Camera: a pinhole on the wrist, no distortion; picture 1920 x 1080 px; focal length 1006.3 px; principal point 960.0 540.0 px. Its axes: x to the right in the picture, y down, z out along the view. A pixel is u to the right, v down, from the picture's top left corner.
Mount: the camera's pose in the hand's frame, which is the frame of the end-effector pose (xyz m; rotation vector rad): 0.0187 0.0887 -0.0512 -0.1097 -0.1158 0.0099
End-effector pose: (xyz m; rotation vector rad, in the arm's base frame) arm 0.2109 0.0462 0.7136 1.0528 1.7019 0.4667
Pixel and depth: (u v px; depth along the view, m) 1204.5 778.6 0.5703
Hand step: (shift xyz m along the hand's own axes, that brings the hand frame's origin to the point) 0.0898 0.2873 0.5129
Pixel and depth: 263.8 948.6 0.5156
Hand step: -0.3961 0.3470 0.3939
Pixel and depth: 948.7 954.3 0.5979
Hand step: -0.0581 0.3982 0.5113
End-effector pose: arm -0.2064 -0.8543 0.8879 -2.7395 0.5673 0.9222
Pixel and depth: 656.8 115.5 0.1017
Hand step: -0.0234 0.0566 0.0504
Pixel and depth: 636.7 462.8 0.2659
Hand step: -0.0969 0.0959 0.2038
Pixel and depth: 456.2 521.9 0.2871
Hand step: -0.1573 0.1124 0.2163
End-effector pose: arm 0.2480 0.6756 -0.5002 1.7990 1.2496 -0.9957
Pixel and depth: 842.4 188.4 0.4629
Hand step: -0.0881 -0.0226 0.4174
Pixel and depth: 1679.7 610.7 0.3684
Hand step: 0.2376 0.1587 0.3399
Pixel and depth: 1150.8 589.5 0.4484
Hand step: 0.0511 0.1607 0.3988
